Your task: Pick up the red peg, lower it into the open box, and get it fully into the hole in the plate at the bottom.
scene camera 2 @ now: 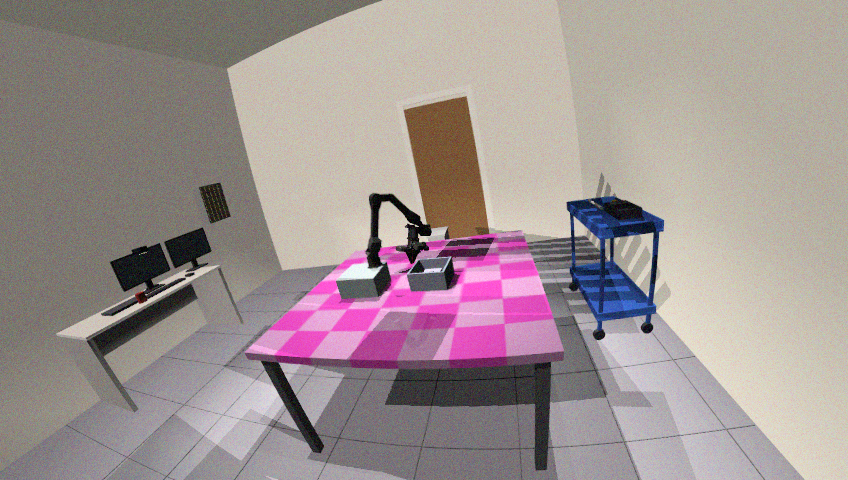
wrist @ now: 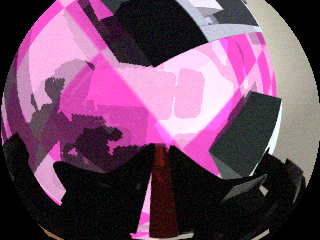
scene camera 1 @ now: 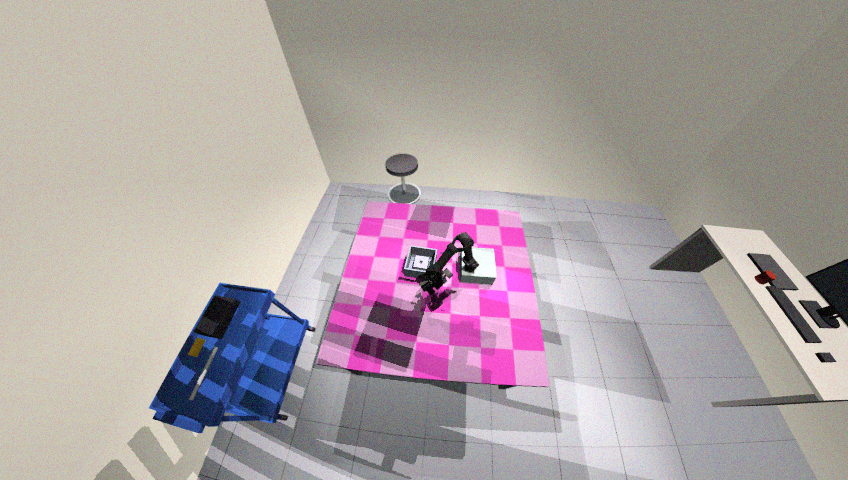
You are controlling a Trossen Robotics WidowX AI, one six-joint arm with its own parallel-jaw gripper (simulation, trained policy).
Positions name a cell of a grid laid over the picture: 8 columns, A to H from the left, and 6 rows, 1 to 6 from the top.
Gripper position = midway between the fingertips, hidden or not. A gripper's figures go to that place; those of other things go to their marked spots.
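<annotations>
There's a red peg (wrist: E6) that's 6 cm from the lens, and then you've got my gripper (wrist: E4) at 10 cm from the lens.
</annotations>
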